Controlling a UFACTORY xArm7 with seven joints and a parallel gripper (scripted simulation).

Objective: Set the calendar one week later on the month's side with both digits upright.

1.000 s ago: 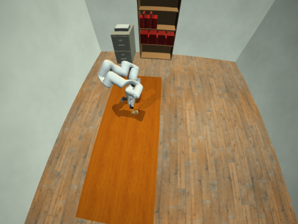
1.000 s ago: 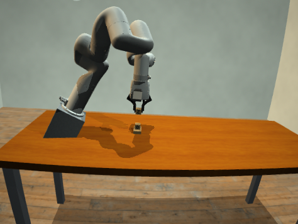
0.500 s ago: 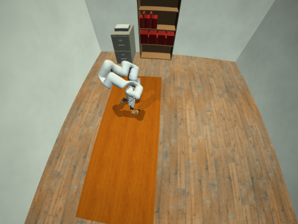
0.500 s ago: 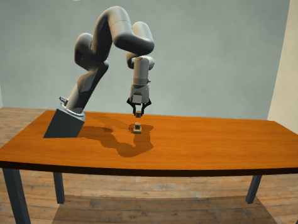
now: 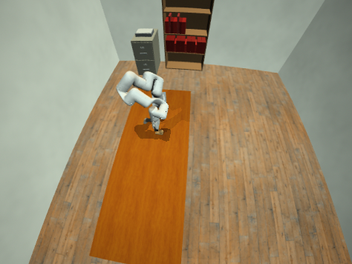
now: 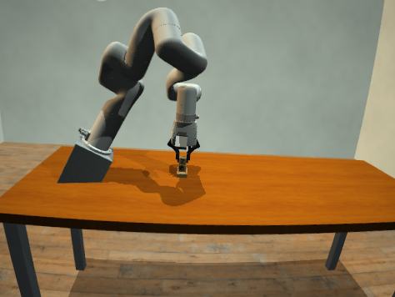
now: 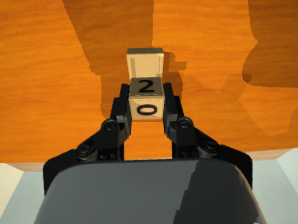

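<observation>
The wooden tray lies 7 cm below my hand and 2 cm to the left of it.
</observation>
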